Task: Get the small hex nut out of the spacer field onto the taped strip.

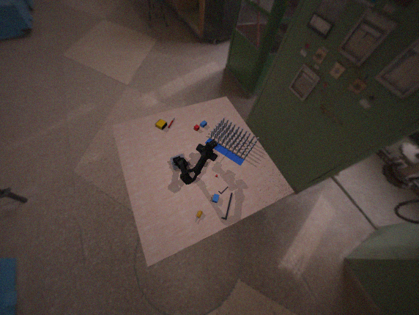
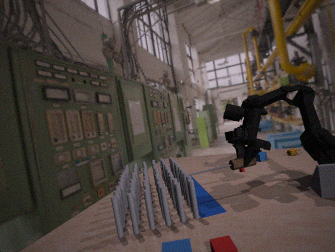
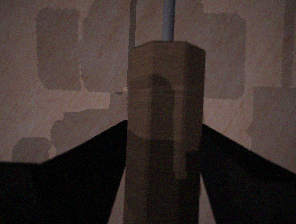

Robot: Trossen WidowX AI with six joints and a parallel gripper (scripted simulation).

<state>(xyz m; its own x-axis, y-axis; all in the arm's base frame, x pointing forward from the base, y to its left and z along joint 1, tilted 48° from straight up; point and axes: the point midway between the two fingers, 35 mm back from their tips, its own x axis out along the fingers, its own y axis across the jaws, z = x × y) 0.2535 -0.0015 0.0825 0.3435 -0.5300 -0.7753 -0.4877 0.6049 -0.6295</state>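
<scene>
My gripper tip is 19 cm short of the blue taped strip, 1 cm to the right of it and 8 cm above it. From my gripper tip the other things lie so: yellow scraper 28 cm behind, 43 cm to the right, 7 cm below; yellow block 26 cm behind, 52 cm to the left, 6 cm below; red cube 5 cm ahead, 36 cm to the left, 6 cm below.
</scene>
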